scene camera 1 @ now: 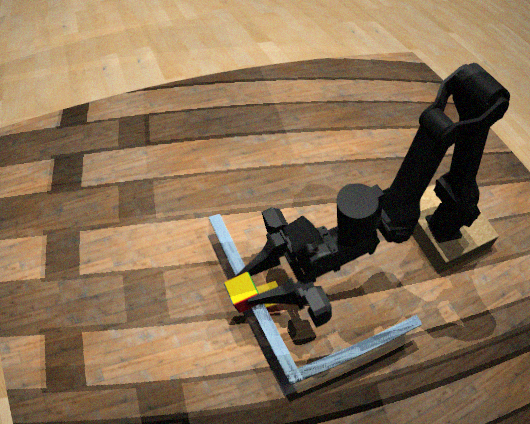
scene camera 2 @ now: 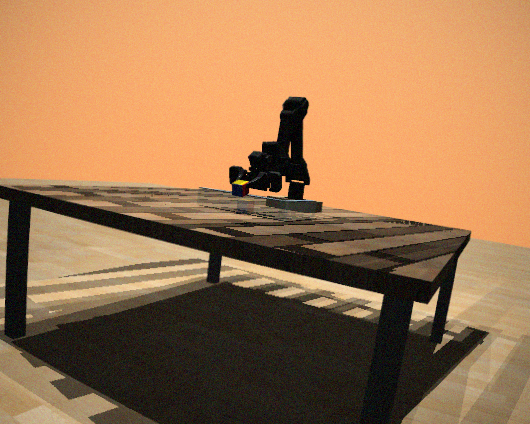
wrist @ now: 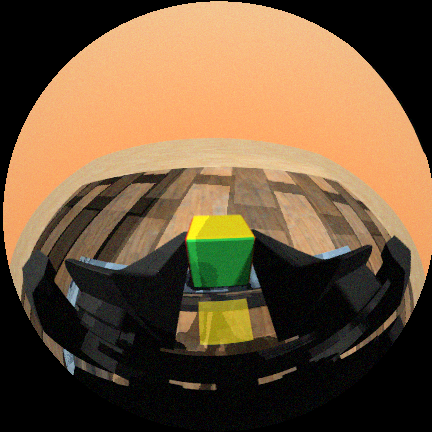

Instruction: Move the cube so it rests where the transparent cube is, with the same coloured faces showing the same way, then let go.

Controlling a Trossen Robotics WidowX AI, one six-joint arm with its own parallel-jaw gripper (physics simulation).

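Where they show: gripper, between the fingertips: (scene camera 1: 242, 289) (scene camera 2: 240, 185) (wrist: 218, 236); arm's base, origin of its link: (scene camera 1: 443, 227) (scene camera 2: 295, 199).
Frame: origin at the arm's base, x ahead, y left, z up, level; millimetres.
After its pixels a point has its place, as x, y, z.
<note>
The solid cube (scene camera 1: 240, 286) {426, 71, 55} (scene camera 2: 240, 188) {440, 88, 36} (wrist: 220, 262) {402, 69, 45} has its yellow face up. Its green face is toward the wrist camera, and blue and red faces show in scene camera 2. My gripper (scene camera 1: 247, 286) {423, 72, 46} (wrist: 218, 236) {423, 72, 46} is shut on the cube, one finger on each side, and holds it above the table. The transparent cube (scene camera 1: 268, 287) {372, 49, -2} (scene camera 2: 245, 206) (wrist: 225, 322) {373, 61, -2}, also yellow on top, is at table level, lower than the held cube and nearer the arm's base. The fingers partly cover it in scene camera 1.
A pale blue bar (scene camera 1: 276, 332) {386, 138, 18} runs along the table beneath the held cube. A second pale blue bar (scene camera 1: 360, 348) {270, 196, 19} meets its end at a corner. The arm stands on a block-shaped base (scene camera 1: 470, 245) {-42, 54, 0} (scene camera 2: 294, 205) {328, 216, 5} on the plank-patterned table (scene camera 1: 115, 355) {635, 112, -41} (scene camera 2: 170, 212) {679, 56, -42}.
</note>
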